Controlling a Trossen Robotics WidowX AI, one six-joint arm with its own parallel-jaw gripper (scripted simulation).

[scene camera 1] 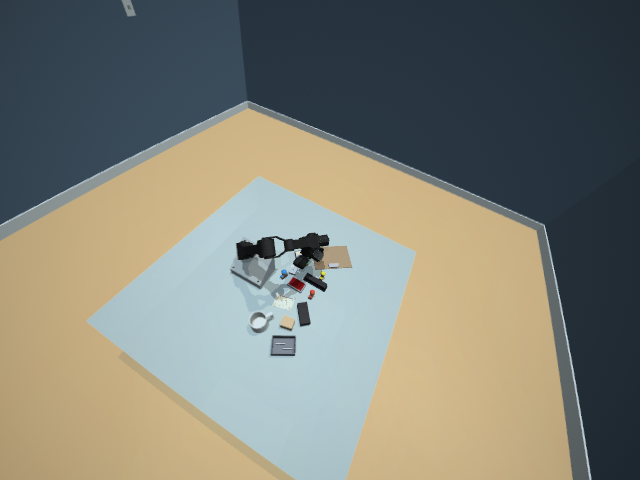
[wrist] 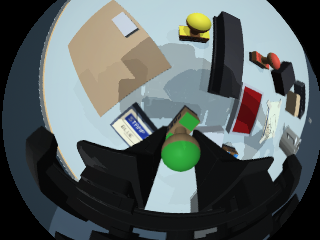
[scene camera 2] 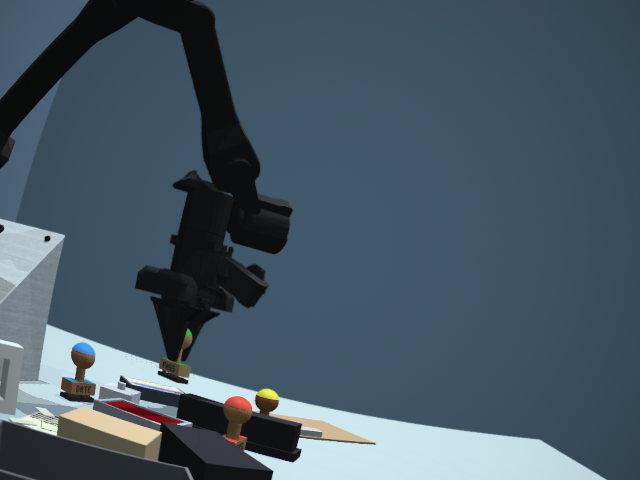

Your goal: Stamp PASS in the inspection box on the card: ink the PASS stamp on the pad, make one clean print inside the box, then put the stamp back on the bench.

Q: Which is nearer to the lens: the green-topped pass stamp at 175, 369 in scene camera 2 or the tan block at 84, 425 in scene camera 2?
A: The tan block.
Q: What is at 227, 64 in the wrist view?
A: A long black block.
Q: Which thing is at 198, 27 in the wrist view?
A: A yellow-knobbed stamp.
